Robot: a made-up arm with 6 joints.
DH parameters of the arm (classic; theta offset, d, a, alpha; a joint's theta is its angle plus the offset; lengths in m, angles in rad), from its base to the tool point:
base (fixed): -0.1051 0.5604 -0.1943 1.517
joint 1: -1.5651 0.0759 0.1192 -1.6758
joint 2: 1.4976 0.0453 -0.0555 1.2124
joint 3: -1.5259 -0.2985 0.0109 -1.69
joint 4: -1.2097 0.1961 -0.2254 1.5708
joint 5: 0 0.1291 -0.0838 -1.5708
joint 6: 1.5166 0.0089 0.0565 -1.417
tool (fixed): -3.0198 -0.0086 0 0
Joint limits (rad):
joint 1: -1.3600..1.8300
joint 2: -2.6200..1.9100
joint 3: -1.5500..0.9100
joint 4: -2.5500..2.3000
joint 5: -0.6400..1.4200
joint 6: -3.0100..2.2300
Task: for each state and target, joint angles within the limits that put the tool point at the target. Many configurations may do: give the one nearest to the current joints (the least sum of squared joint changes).
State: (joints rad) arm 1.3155 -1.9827 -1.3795 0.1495 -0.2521 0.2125
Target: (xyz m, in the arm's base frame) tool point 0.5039 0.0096 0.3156
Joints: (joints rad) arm 1.6306 -2.4988 -1.0447 -0.2047 -0.2335 0.7551
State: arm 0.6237 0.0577 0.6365 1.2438 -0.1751 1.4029
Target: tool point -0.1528 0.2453 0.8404
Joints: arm 0.9520 -0.0758 -0.0729 1.2573 -0.3610 1.3279
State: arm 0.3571 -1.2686 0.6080 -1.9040 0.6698 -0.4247
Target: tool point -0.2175 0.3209 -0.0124
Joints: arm 0.2337 -1.9965 0.8185 -1.0626 0.2045 0.0093
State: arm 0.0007 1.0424 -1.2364 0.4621 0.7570 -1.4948
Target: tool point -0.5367 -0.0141 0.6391
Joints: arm 0.5946 0.6521 -1.5500 0.5112 0.6893 -1.5133
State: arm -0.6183 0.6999 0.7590 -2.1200 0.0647 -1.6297
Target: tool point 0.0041 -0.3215 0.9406
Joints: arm -0.7886 0.8052 0.9100 -1.4167 -0.0064 -1.9861
